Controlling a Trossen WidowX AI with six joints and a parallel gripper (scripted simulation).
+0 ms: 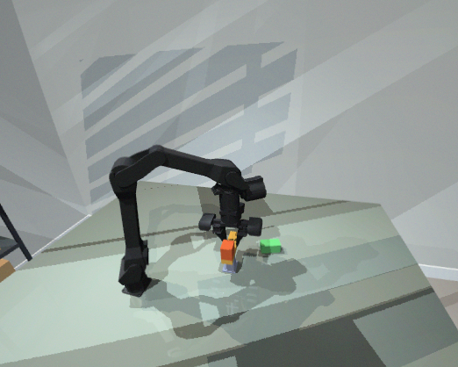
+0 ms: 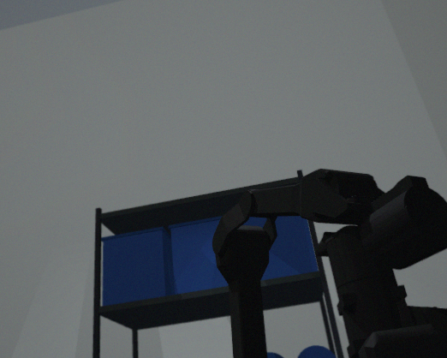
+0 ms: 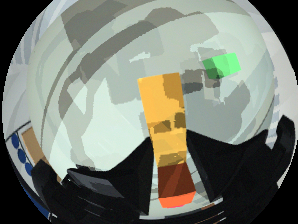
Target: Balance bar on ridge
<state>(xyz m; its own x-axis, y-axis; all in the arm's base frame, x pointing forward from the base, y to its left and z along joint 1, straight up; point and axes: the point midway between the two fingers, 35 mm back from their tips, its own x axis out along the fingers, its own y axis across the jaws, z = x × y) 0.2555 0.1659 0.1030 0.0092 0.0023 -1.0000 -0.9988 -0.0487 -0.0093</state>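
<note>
Right now my gripper tip is 30 mm to the left of the bar and 10 mm below it. The rest, counted from my gripper tip: green block 120 mm ahead, 80 mm to the left, 50 mm below.
</note>
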